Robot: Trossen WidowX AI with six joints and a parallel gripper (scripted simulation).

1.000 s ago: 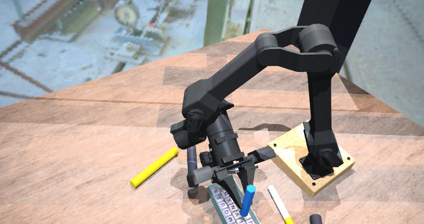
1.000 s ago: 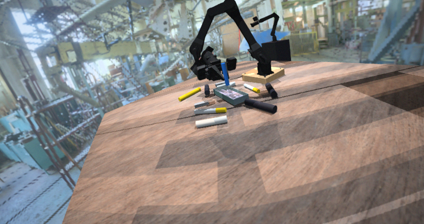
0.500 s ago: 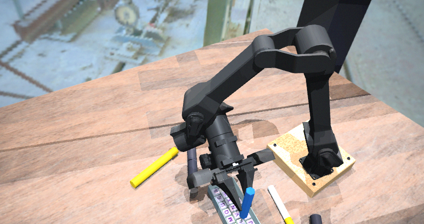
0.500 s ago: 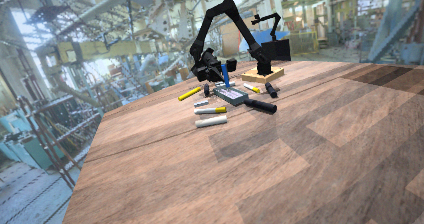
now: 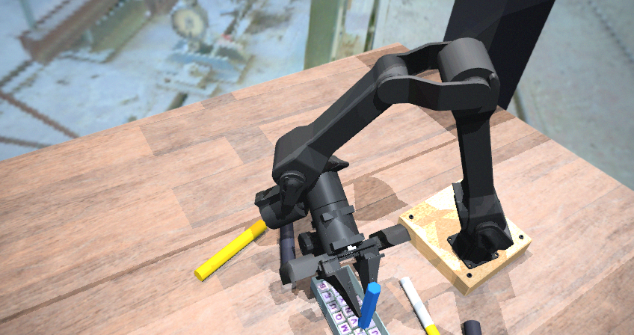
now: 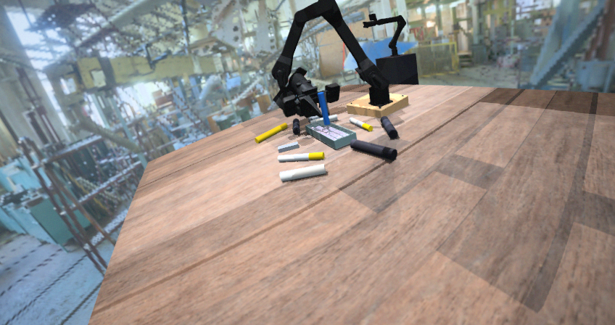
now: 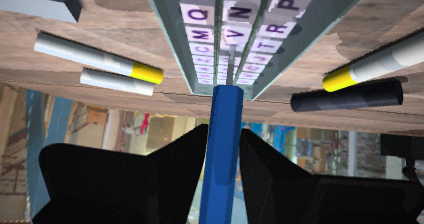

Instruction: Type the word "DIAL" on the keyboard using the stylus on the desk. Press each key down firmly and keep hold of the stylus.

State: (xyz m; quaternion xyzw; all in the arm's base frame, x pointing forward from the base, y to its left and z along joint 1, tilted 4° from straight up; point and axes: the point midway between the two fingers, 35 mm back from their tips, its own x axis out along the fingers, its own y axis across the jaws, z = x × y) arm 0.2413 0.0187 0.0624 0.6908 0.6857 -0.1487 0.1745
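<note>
My gripper tip is now 12 cm short of the grey block, 3 cm to the left of it and 6 cm above it. Round my gripper tip: blue stylus 1 cm below; then yellow marker 13 cm ahead, 21 cm to the right, 6 cm below; then white stylus tip 5 cm below.
</note>
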